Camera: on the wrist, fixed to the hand. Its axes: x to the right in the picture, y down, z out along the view.
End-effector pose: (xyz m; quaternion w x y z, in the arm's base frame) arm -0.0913 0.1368 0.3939 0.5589 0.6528 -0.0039 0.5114
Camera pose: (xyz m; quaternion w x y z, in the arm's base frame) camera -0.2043 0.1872 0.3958 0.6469 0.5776 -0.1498 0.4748
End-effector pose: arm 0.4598 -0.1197 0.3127 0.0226 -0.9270 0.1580 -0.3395
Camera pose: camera 0.3582 -0.1501 0.3764 0.1185 0.9321 -0.2407 0.2434
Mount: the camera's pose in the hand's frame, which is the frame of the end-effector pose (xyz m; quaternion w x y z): -0.0241 0.0476 -0.1116 0.9820 -0.1742 -0.0666 0.0301
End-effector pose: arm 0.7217 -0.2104 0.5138 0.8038 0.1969 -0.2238 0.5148
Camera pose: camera 0.6867 -0.1485 0.4126 0.7932 0.0809 -0.3689 0.4776
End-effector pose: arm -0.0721 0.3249 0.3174 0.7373 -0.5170 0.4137 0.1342
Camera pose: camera -0.1695 0.2534 0.2907 0.6575 -0.6147 0.3493 0.2605
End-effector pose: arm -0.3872 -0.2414 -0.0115 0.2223 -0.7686 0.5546 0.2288
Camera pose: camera -0.4276 -0.3034 0.0876 0.1145 -0.7615 0.5131 0.3792
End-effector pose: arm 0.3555 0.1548 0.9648 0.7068 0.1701 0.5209 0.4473
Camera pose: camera 0.2333 0.1359 0.9679 0.7450 0.0894 0.3814 0.5400
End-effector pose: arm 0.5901 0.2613 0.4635 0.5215 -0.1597 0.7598 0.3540
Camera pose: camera 0.4949 0.2129 0.5259 0.5242 -0.2012 0.6545 0.5063
